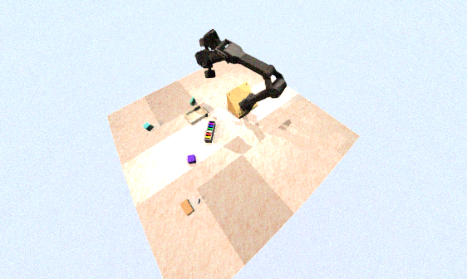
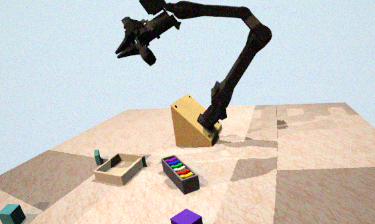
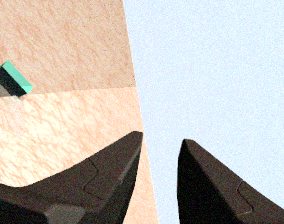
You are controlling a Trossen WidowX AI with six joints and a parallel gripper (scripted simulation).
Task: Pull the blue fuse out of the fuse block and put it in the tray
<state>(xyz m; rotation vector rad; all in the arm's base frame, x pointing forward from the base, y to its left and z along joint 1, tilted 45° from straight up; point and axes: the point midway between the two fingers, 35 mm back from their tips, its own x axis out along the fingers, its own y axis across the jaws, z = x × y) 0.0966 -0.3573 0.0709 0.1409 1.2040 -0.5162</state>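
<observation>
Right now the blue fuse is 31 cm below my gripper tip, 19 cm to the left of it and 13 cm ahead of it. The rest, counted from my gripper tip: teal cube: 43 cm ahead, 31 cm below, 14 cm to the right; purple cube: 35 cm ahead, 31 cm below, 27 cm to the left; tan tray: 33 cm below, 14 cm ahead, 2 cm to the left.
</observation>
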